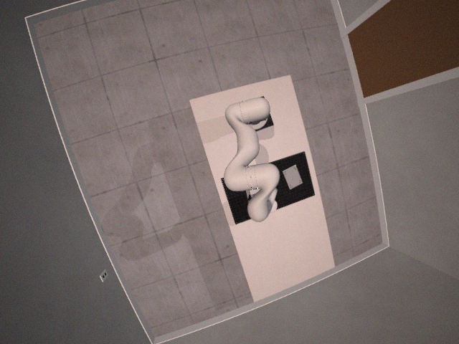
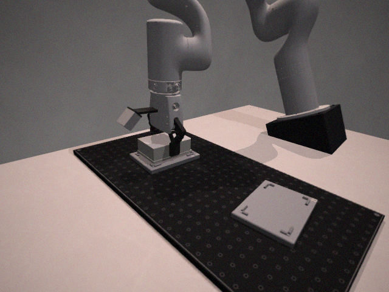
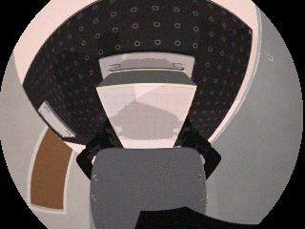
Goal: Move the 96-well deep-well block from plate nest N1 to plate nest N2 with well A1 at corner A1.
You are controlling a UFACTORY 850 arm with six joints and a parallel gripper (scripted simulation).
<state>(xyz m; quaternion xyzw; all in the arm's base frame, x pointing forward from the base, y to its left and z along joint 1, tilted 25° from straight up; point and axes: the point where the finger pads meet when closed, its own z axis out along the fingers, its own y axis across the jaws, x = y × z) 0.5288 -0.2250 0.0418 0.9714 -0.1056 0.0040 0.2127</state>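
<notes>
Now: hand right at the deep-well block. Round my hand: nest N2: 3 cm below; then nest N1: 2 cm ahead, 33 cm to the left, 3 cm below.
</notes>
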